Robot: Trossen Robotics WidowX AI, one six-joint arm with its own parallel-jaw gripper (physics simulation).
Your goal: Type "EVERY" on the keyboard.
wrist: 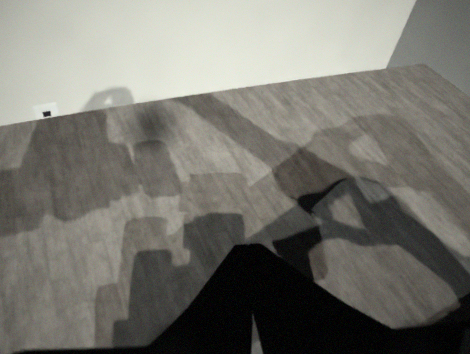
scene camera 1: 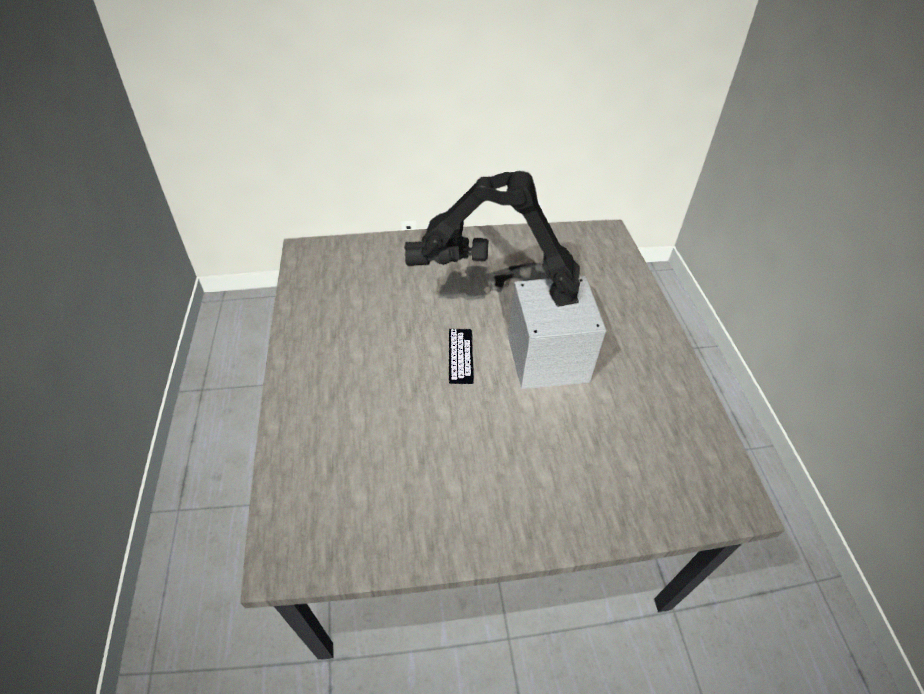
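Where they show: gripper, fingertip midpoint: (wrist: 247, 257) (scene camera 1: 462, 244); arm's base, link origin: (scene camera 1: 563, 296).
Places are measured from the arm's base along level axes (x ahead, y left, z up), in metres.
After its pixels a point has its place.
Note:
A small black keyboard (scene camera 1: 460, 356) {x 0.278, y -0.029, z -0.208 m} with white keys lies flat near the middle of the table, its long side running from back to front. It does not show in the wrist view. My gripper (scene camera 1: 448, 252) {x 0.218, y -0.263, z 0.015 m} (wrist: 247, 257) {x 0.218, y -0.263, z 0.015 m} is in the air over the back part of the table, well behind the keyboard and clear of it. In the wrist view its black fingers meet at the tips, shut with nothing between them, and face the back edge of the table and the wall. In the scene view the fingertips are too dark and small to make out.
The arm stands on a white box (scene camera 1: 563, 358) {x 0.034, y 0.128, z -0.104 m} to the right of the keyboard. The wooden table (scene camera 1: 478, 478) {x 0.331, y 0.360, z -0.223 m} (wrist: 310, 95) {x -0.168, y -0.584, z -0.223 m} carries dark arm shadows at the back. A pale wall (scene camera 1: 425, 112) (wrist: 200, 40) with a small socket (scene camera 1: 408, 226) (wrist: 46, 113) rises behind the table.

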